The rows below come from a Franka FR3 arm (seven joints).
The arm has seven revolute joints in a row. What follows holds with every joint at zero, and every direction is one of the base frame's. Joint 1 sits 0.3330 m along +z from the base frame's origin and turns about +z. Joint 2 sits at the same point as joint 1 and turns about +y. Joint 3 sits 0.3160 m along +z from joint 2 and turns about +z. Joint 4 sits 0.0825 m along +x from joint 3 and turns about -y. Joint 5 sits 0.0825 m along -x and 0.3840 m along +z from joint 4 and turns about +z. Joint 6 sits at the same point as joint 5 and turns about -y. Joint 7 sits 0.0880 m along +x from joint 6 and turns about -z. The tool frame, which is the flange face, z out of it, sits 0.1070 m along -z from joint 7; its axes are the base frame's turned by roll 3.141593, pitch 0.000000 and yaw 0.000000 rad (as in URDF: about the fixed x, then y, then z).
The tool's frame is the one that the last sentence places.
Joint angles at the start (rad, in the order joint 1, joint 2, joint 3, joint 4, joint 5, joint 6, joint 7):
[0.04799, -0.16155, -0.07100, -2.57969, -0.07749, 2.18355, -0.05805]
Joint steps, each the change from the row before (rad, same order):
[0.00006, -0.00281, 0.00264, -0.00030, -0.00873, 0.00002, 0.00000]
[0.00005, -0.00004, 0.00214, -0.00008, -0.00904, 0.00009, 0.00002]
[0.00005, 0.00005, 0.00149, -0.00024, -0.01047, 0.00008, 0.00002]
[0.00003, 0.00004, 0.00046, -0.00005, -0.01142, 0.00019, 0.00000]
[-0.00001, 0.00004, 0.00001, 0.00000, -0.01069, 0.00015, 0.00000]
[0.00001, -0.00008, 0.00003, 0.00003, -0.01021, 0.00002, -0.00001]
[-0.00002, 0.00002, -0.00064, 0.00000, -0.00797, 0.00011, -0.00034]
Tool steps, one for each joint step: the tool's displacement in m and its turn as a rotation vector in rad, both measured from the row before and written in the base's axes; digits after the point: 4 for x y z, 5 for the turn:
[0.0000, 0.0008, 0.0011, -0.00607, -0.00250, 0.00921]
[0.0000, 0.0005, 0.0000, -0.00635, -0.00003, 0.00891]
[0.0000, 0.0002, -0.0001, -0.00719, 0.00023, 0.00934]
[0.0000, -0.0002, 0.0000, -0.00764, -0.00008, 0.00904]
[0.0000, -0.0004, 0.0000, -0.00708, -0.00009, 0.00801]
[0.0000, -0.0004, 0.0001, -0.00677, -0.00011, 0.00769]
[0.0000, -0.0006, 0.0000, -0.00510, -0.00003, 0.00565]

